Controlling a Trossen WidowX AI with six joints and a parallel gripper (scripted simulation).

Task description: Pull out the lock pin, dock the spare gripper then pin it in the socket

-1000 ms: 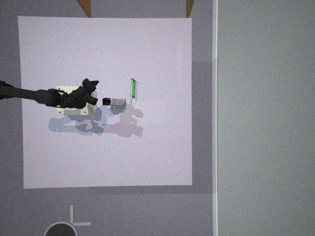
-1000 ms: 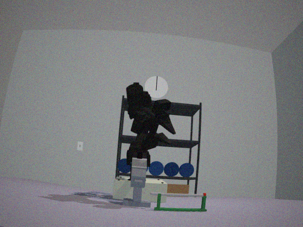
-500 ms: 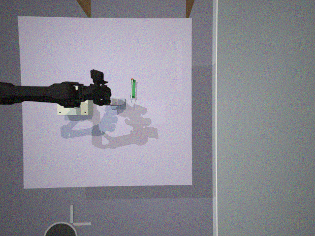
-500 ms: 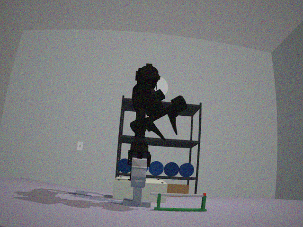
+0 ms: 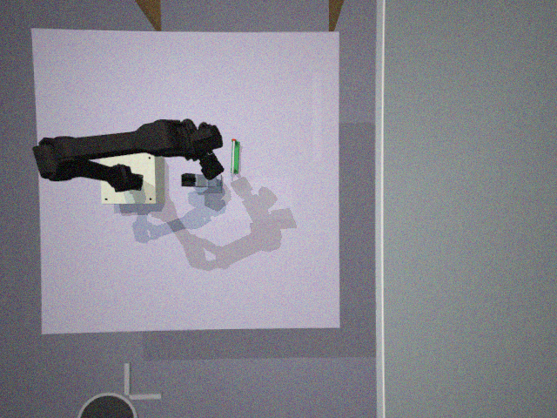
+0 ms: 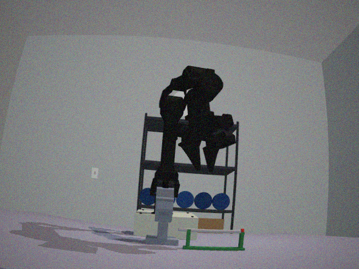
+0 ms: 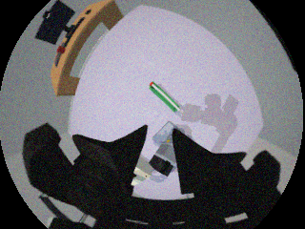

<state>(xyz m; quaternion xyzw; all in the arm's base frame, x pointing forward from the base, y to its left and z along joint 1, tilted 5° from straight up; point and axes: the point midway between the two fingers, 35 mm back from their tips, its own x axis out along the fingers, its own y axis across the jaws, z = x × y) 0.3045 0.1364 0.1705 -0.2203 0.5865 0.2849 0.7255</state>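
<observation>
The green cradle lies 50 mm ahead of my gripper tip, 40 mm to the left of it and 170 mm below it. Round my gripper tip: black spare gripper: 50 mm behind, 100 mm to the right, 80 mm below; socket: 30 mm behind, 90 mm to the right, 130 mm below.
</observation>
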